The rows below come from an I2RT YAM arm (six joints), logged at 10 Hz.
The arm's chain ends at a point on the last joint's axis. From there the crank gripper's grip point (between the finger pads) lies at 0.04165 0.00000 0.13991 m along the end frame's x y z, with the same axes.
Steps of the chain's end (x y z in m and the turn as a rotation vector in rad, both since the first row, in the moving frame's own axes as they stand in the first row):
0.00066, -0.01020, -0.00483, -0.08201, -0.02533, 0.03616
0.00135, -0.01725, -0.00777, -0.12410, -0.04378, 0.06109
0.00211, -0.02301, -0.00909, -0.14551, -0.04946, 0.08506
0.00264, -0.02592, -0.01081, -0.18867, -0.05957, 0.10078
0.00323, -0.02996, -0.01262, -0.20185, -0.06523, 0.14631
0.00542, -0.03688, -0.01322, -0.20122, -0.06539, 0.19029
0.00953, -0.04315, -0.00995, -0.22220, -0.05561, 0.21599
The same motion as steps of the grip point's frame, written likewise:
-0.00313, 0.00274, -0.00435, -0.08201, -0.02533, 0.03616
-0.00540, 0.00251, -0.00732, -0.12410, -0.04378, 0.06109
-0.00584, 0.00062, -0.00895, -0.14551, -0.04946, 0.08506
-0.00724, 0.00424, -0.01147, -0.18867, -0.05957, 0.10078
-0.00838, 0.00360, -0.01368, -0.20185, -0.06523, 0.14631
-0.00710, -0.00188, -0.01444, -0.20122, -0.06539, 0.19029
-0.00248, -0.00430, -0.01230, -0.22220, -0.05561, 0.21599

